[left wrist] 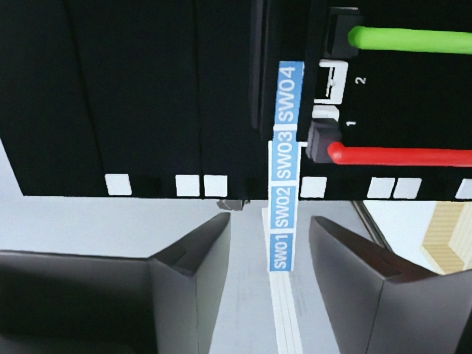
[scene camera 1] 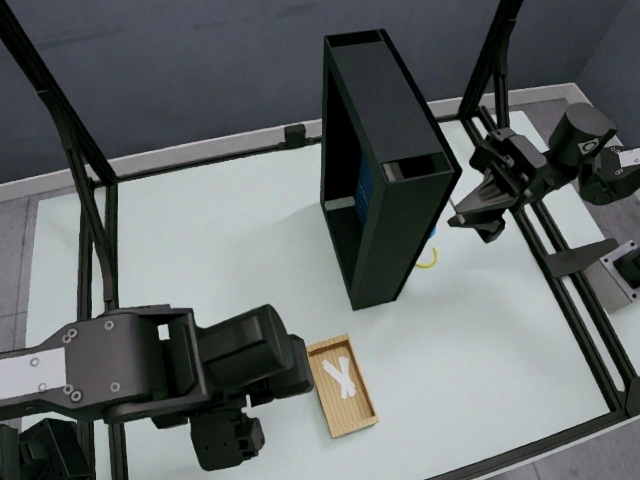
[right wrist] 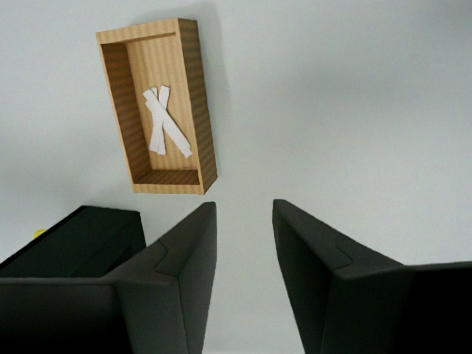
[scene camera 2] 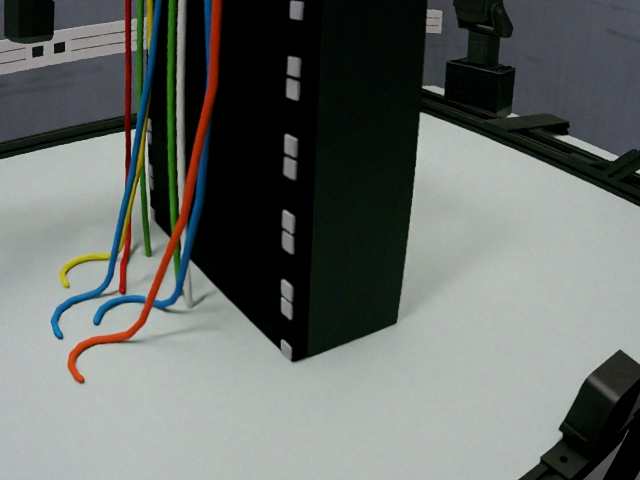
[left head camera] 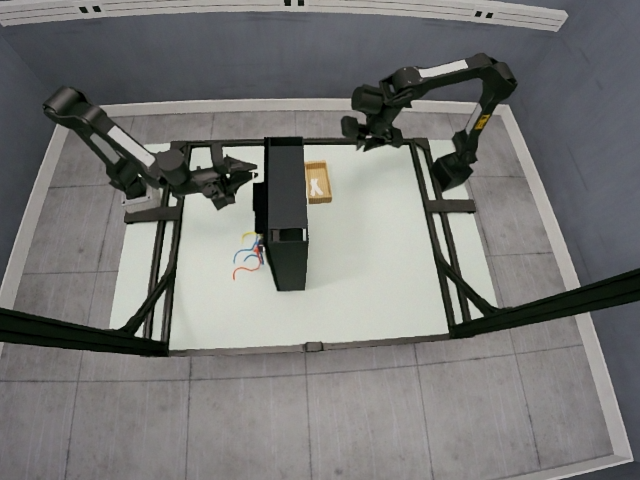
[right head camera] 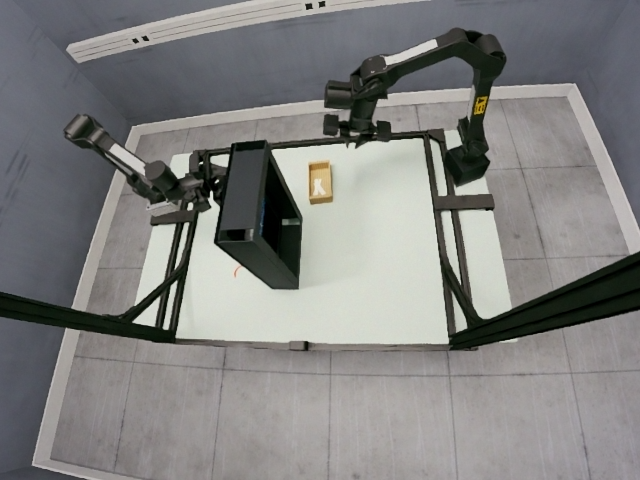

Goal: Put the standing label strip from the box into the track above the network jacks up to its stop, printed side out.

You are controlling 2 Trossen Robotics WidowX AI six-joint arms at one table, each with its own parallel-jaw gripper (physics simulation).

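Places are measured from the left arm's base along level axes (x up, y back, z right), in metres.
Pixels of known places: left gripper, fingertip midpoint: point(left wrist: 270, 225) point(scene camera 1: 451, 217) point(left head camera: 258, 170); right gripper, fingertip midpoint: point(scene camera 1: 256, 388) point(right wrist: 244, 212) point(left head camera: 359, 150) point(right head camera: 351, 147); left arm's base, link origin: point(scene camera 1: 633, 269) point(left head camera: 136, 189) point(right head camera: 158, 196); right arm's base, link origin: point(scene camera 1: 28, 463) point(scene camera 2: 482, 64) point(left head camera: 455, 164) point(right head camera: 468, 155).
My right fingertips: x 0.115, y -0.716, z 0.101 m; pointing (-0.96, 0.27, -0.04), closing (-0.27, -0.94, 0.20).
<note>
For each thing: its middle in the pictures, then the offset to it from my right fingertips. "pt": a spot on its surface instead.
- label strip, body centre: point(left wrist: 283, 182) dy +0.330, dx +0.091, dz +0.095 m
- dark track, surface spot: point(left wrist: 290, 30) pt dy +0.335, dx +0.092, dz +0.137 m
- wooden box, body centre: point(right wrist: 162, 112) point(scene camera 1: 340, 385) point(left head camera: 317, 181) point(right head camera: 320, 181) dy +0.118, dx -0.170, dz -0.024 m
- tall black rack, body centre: point(scene camera 2: 263, 16) point(scene camera 1: 364, 191) point(left head camera: 289, 226) point(right head camera: 271, 226) dy +0.265, dx +0.009, dz +0.205 m
- orange cable, surface spot: point(scene camera 2: 196, 155) pt dy +0.369, dx -0.060, dz +0.269 m
A label strip point(left wrist: 285, 205) with blue fields SW01 to SW04, printed side facing the camera, shows in the left wrist view. Its SW04 end lies along the dark track point(left wrist: 290, 30) beside the network jacks point(left wrist: 332, 82); its SW01 end juts past the rack's edge. How deep it sits is unclear. My left gripper point(left wrist: 270, 225) point(left head camera: 255, 171) point(scene camera 1: 455, 219) is open, fingers apart on both sides of the jutting part. My right gripper point(right wrist: 244, 212) point(left head camera: 361, 148) point(right head camera: 351, 146) is open and empty, above and beside the wooden box point(right wrist: 201, 100) point(left head camera: 321, 200) point(scene camera 1: 354, 429).
White strips point(right wrist: 159, 120) point(scene camera 1: 341, 376) lie crossed in the box. The tall black rack point(left head camera: 286, 191) point(right head camera: 242, 191) point(scene camera 2: 361, 180) stands between the arms. An orange cable point(scene camera 2: 196, 155) and others hang from its front. Red point(left wrist: 415, 156) and green point(left wrist: 415, 39) cables leave plugs beside the track.
</note>
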